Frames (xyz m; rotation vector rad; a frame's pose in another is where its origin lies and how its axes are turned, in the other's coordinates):
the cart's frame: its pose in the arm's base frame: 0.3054 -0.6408 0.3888 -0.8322 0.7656 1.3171
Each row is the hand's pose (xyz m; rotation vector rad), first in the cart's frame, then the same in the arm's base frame.
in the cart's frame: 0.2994 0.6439 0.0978 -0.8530 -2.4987 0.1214
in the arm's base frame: -0.3030 -0.3661 0.1276 0.6624 -1.7648 1.6024
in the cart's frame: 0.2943 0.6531 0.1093 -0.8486 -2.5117 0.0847
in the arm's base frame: -0.3125 -0.3582 0.1371 0.6607 -1.7769 1.5679
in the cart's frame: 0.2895 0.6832 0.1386 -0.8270 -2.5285 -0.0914
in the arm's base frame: -0.3426 -0.3334 0.1535 0.6174 -1.8021 1.4220
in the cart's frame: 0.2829 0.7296 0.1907 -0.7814 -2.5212 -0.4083
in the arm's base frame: -0.3889 -0.2889 0.1817 0.5267 -1.8216 1.1675
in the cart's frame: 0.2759 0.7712 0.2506 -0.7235 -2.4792 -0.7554
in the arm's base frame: -0.4303 -0.2382 0.2145 0.4256 -1.8236 0.8893
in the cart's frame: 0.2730 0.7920 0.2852 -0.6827 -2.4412 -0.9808
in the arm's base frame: -0.4509 -0.2085 0.2328 0.3652 -1.8212 0.7054
